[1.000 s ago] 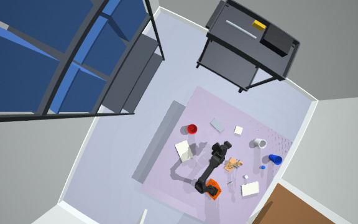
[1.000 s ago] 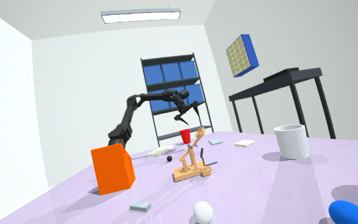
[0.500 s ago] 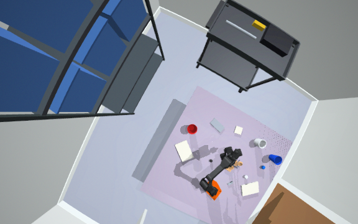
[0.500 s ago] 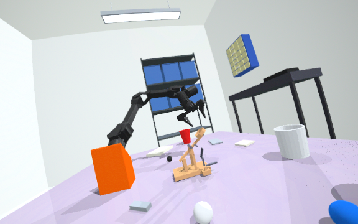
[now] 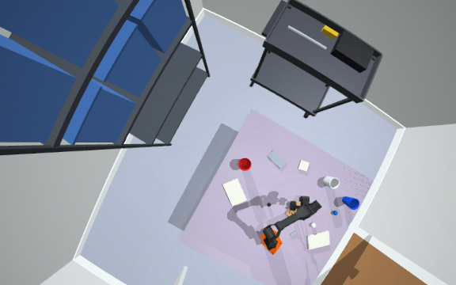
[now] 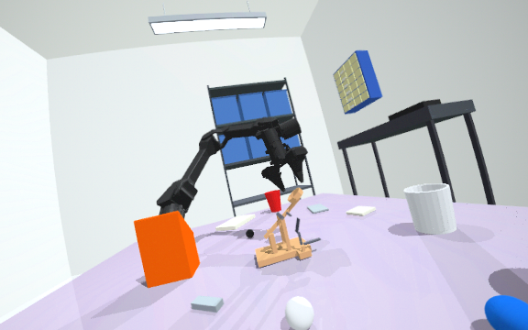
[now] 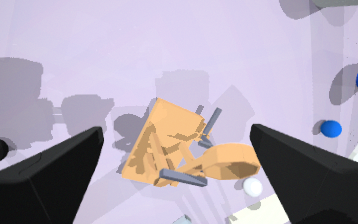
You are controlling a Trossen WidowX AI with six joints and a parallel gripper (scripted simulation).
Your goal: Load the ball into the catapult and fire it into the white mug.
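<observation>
Right now the wooden catapult is 70 mm behind my gripper tip, 80 mm to the right of it and 90 mm below it. From my gripper tip the other things lie so: white ball: 160 mm behind, 280 mm to the right, 140 mm below; white mug: 240 mm ahead, 230 mm to the right, 130 mm below; dark ball: 140 mm behind, 170 mm to the left, 150 mm below.
</observation>
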